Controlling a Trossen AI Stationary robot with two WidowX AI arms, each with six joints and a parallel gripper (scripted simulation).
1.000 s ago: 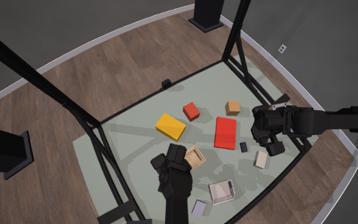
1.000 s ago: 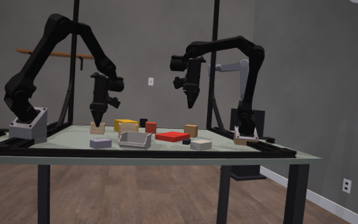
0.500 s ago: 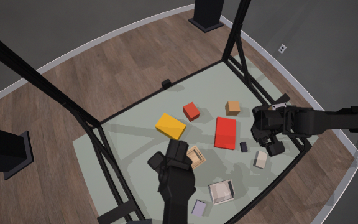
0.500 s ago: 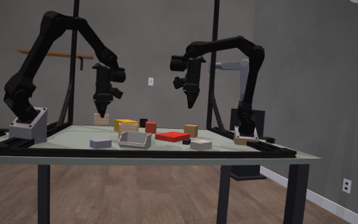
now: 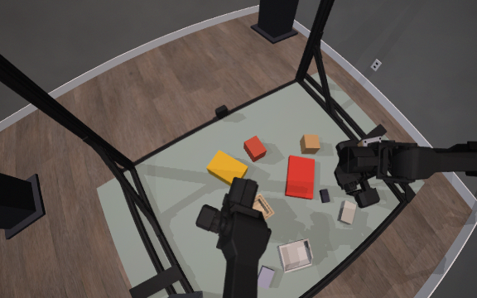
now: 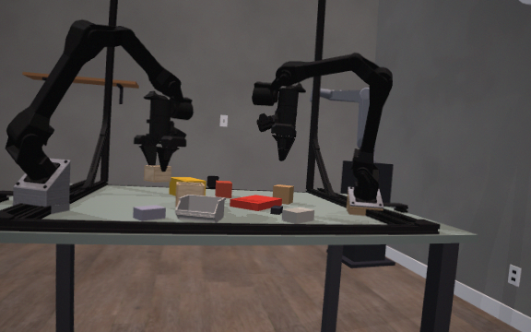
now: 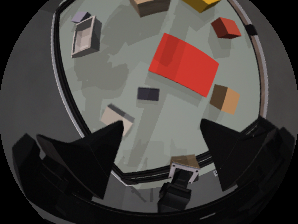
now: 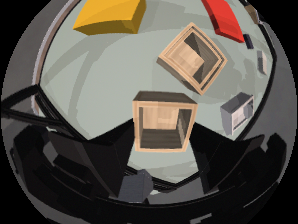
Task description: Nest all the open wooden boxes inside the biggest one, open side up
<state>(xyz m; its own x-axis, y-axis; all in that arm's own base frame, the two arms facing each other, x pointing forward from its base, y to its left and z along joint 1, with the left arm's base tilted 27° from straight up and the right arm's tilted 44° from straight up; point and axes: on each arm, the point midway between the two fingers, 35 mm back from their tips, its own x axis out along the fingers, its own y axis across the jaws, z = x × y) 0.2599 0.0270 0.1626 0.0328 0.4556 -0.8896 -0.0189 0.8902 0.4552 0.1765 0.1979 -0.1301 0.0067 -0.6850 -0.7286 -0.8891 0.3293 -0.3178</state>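
Observation:
My right gripper is now 50 mm above the small wooden box. Also, from my right hand: lilac block 190 mm ahead, 120 mm below, 10 mm to the right; middle-sized wooden box 110 mm below, 90 mm to the left; biggest wooden box 120 mm below, 100 mm to the left.

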